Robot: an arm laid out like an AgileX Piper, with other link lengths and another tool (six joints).
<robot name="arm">
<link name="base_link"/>
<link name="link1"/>
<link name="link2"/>
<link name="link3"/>
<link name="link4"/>
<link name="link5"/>
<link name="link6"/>
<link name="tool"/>
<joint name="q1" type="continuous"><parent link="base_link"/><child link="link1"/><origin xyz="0 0 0.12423"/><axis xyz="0 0 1"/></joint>
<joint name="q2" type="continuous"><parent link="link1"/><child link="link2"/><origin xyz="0 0 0" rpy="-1.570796 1.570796 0"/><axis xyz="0 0 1"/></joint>
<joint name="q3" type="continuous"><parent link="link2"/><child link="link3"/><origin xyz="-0.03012 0.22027 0"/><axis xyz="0 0 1"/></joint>
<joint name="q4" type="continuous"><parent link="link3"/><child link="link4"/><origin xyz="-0.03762 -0.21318 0" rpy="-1.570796 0 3.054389"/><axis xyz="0 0 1"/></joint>
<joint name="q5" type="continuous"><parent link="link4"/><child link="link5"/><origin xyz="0 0 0" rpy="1.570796 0 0"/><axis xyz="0 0 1"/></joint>
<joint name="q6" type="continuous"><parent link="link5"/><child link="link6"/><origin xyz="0 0.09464 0" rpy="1.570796 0 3.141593"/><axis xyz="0 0 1"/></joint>
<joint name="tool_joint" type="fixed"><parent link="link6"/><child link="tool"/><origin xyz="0.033 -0.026 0.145" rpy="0 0.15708 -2.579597"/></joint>
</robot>
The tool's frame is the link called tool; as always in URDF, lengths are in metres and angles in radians. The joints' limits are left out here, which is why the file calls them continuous.
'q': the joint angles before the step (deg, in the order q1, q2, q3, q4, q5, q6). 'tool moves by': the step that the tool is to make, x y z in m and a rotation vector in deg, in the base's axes. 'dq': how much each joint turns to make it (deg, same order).
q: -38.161 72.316 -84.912 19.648 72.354 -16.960
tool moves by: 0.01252 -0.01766 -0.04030 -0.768 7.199 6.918
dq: 0.000 9.188 -0.773 -0.570 -0.414 -8.947
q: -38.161 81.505 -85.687 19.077 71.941 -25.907
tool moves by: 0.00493 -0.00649 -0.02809 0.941 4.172 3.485
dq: 0.001 5.499 0.000 -0.118 -0.352 -4.212
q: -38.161 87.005 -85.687 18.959 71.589 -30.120
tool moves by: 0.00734 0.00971 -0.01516 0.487 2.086 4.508
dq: 2.417 2.453 0.523 0.000 -0.271 -2.466
